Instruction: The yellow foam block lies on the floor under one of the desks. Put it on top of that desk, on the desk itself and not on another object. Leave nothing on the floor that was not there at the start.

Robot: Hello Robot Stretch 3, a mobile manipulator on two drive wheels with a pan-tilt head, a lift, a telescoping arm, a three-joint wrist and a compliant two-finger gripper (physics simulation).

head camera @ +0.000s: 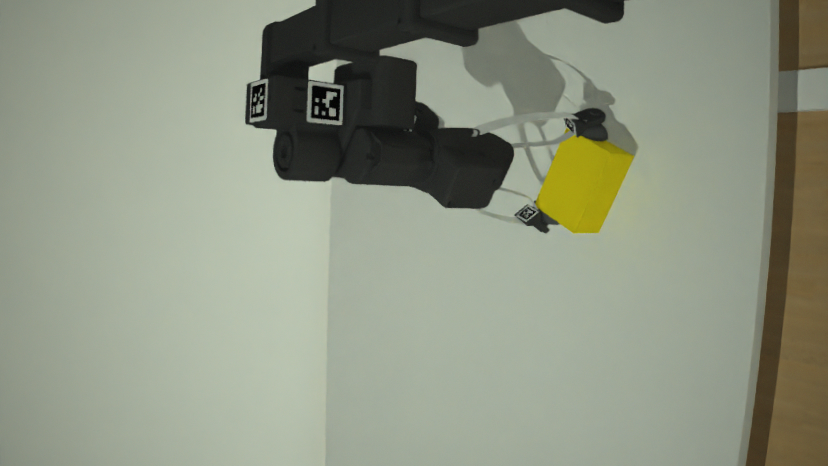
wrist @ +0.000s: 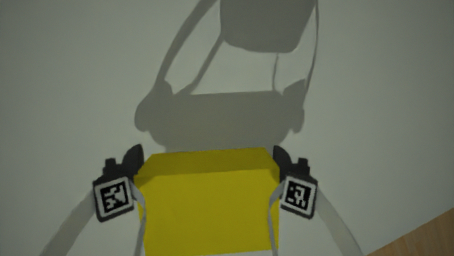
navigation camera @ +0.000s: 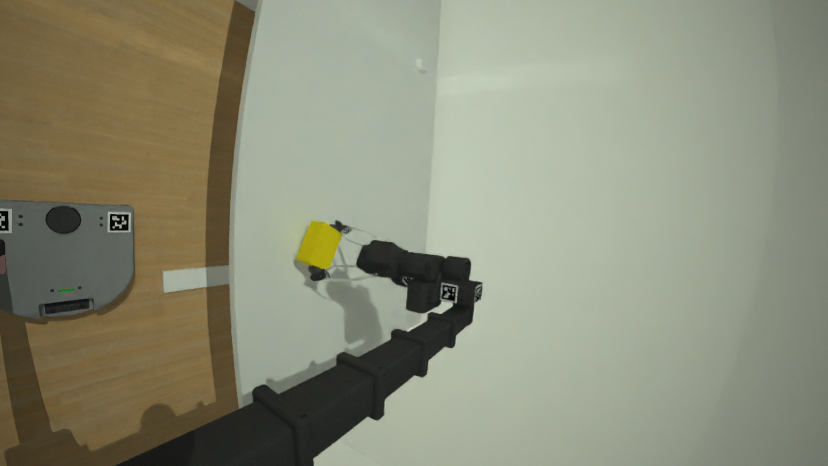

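Seen in the pictures: gripper, fingertip midpoint: (head camera: 579,173) (navigation camera: 320,248); robot's base, link origin: (navigation camera: 64,218).
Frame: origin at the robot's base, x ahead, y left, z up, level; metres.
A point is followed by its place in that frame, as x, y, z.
The yellow foam block (head camera: 588,188) @[-0.005, -0.402, 0.790] (navigation camera: 318,245) @[-0.007, -0.403, 0.790] (wrist: 210,215) is between the two fingertips of my gripper (head camera: 566,172) @[-0.022, -0.444, 0.748] (navigation camera: 327,249) @[-0.022, -0.444, 0.748] (wrist: 209,162) @[-0.022, -0.444, 0.748], which is shut on it. The block is over the white desk top (head camera: 521,347) @[0.196, -0.537, 0.720] (navigation camera: 336,144) @[0.232, -0.497, 0.720] (wrist: 75,100), inside its front edge, and slightly tilted. Its shadow falls on the desk close beside it and nearly meets its edge in the wrist view, so it is low over the surface. Whether its underside touches the desk is hidden.
A pale wall (head camera: 162,289) @[0.181, -1.039, 1.021] (navigation camera: 579,173) @[0.256, -1.040, 1.272] runs along the desk's back edge, near my wrist. My arm (navigation camera: 347,384) @[-0.083, -0.173, 1.093] reaches across the desk. My grey base (navigation camera: 69,260) @[-0.108, -0.010, 0.160] stands on the wooden floor (navigation camera: 144,115) @[0.369, -0.201, 0.000] (head camera: 805,289) @[0.161, -0.415, 0.001]. A small white thing (navigation camera: 420,64) @[0.626, -0.841, 0.739] is near the back edge.
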